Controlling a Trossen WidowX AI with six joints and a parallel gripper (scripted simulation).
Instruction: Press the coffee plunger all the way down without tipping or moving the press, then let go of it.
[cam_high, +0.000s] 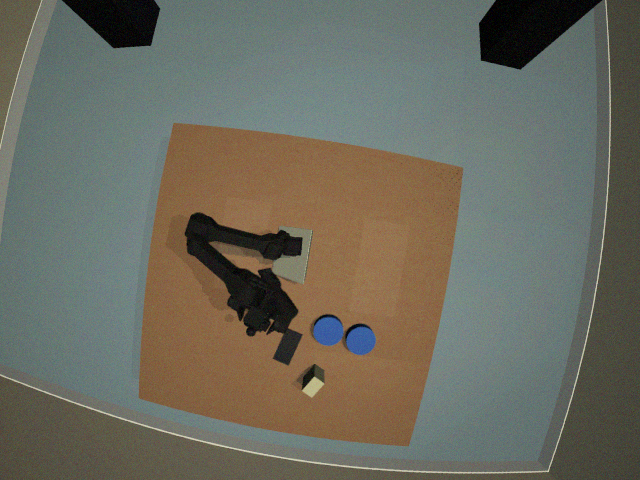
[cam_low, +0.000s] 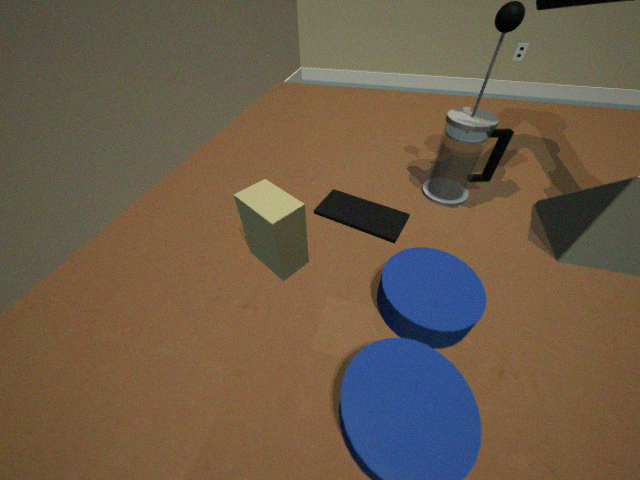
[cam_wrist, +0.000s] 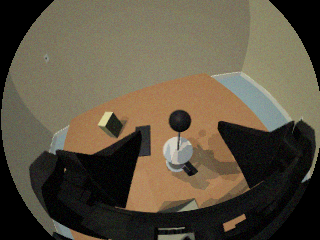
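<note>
The coffee press lies 150 mm below my gripper tip, 20 mm to the right of it and 10 mm ahead of it.
</note>
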